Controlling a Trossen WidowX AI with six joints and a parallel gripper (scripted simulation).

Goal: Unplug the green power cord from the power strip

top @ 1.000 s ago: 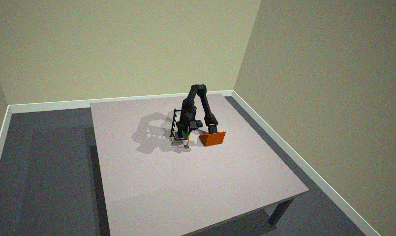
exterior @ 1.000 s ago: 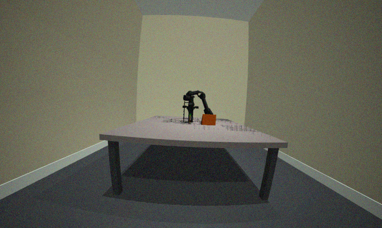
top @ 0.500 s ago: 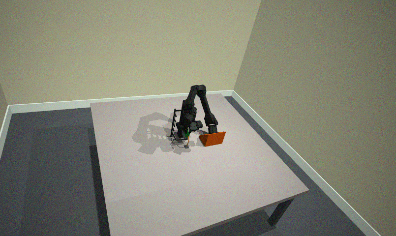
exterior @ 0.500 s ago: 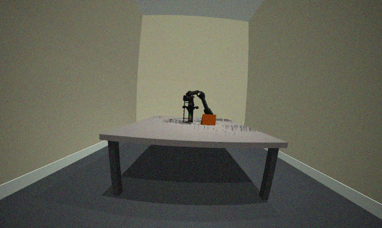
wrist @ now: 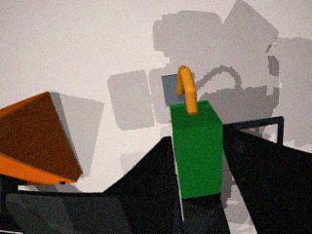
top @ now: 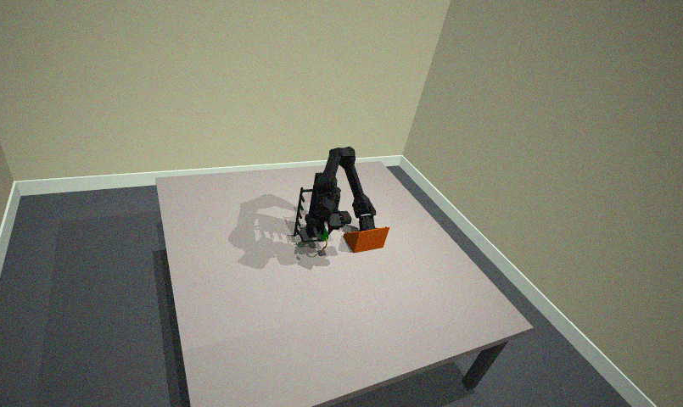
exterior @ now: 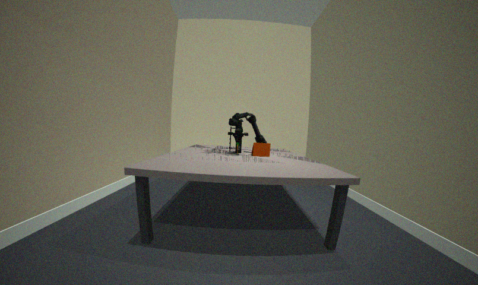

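My gripper tip is now 3 cm to the left of the green plug.
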